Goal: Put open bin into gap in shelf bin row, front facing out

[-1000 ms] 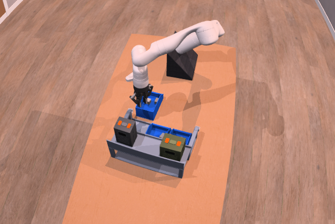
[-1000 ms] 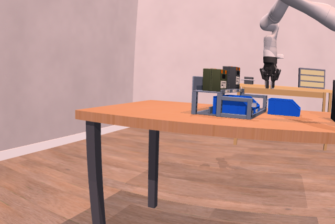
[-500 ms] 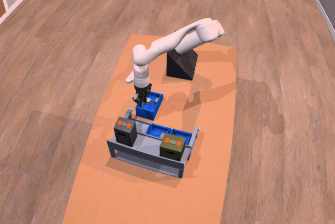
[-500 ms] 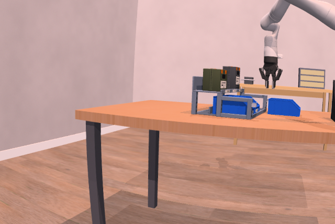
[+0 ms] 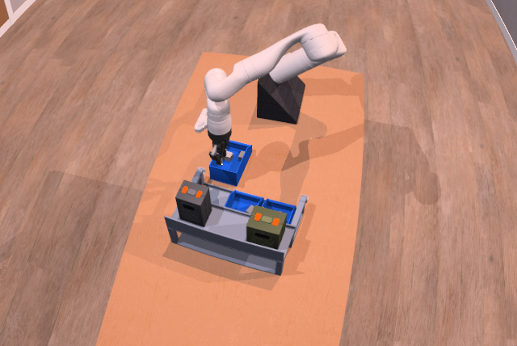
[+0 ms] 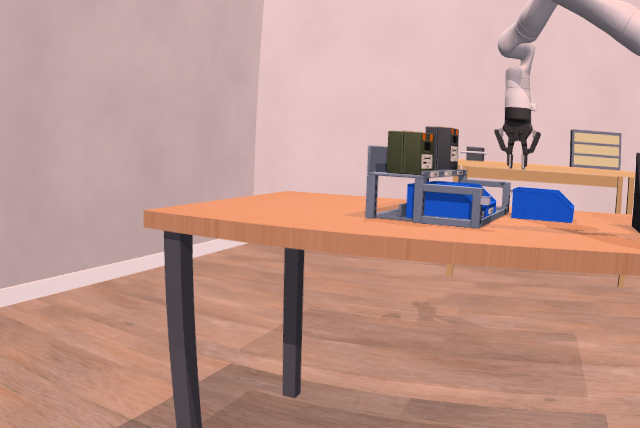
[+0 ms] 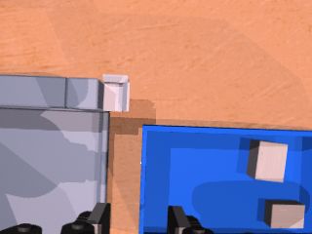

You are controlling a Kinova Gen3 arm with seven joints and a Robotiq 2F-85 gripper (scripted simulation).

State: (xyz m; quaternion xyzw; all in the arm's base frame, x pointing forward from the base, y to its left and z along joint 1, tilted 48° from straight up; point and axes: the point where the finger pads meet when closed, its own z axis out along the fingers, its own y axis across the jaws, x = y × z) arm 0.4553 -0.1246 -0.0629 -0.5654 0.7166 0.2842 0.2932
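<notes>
Now: the grey block 110 mm behind my hand and 130 mm below it. From my hand the other things lie so: grey shelf: 170 mm ahead, 80 mm to the left, 80 mm below; then dark grey box: 220 mm ahead, 50 mm to the right, 20 mm above; then olive box: 260 mm ahead, 180 mm to the left, 10 mm above.
</notes>
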